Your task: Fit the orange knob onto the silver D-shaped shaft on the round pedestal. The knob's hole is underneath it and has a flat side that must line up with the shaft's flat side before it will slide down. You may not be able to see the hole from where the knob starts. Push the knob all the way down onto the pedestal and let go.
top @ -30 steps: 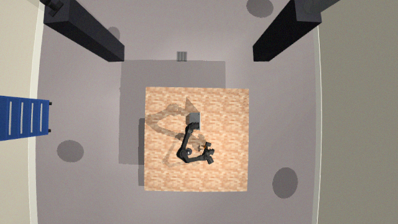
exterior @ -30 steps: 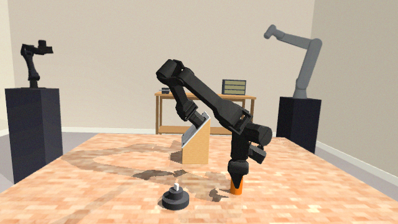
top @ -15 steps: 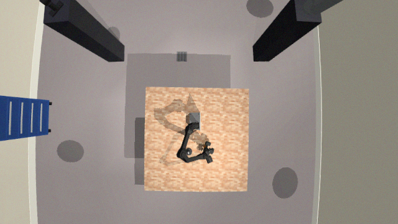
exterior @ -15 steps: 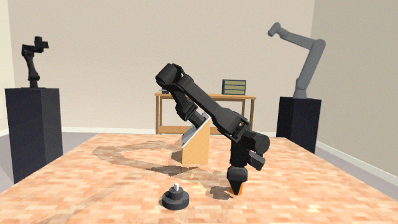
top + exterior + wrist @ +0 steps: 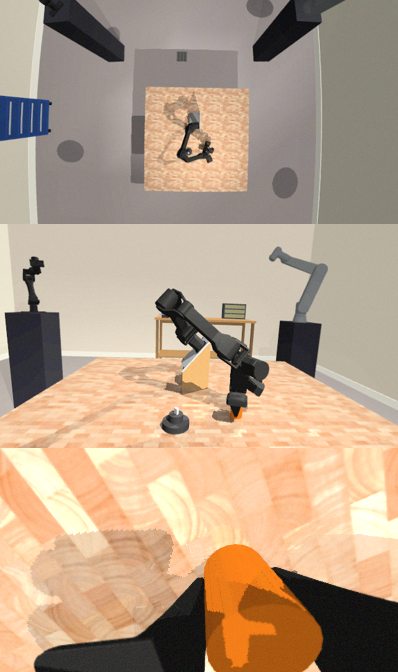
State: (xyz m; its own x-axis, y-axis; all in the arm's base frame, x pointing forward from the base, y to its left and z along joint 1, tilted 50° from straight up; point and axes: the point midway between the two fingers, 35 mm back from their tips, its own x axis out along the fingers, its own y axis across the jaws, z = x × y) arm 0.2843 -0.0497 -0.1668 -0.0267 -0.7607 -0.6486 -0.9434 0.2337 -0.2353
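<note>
Right now the round pedestal is 210 mm to the right of my gripper tip, 50 mm ahead of it and 20 mm above it. Also, from my gripper tip: orange knob 30 mm above.
</note>
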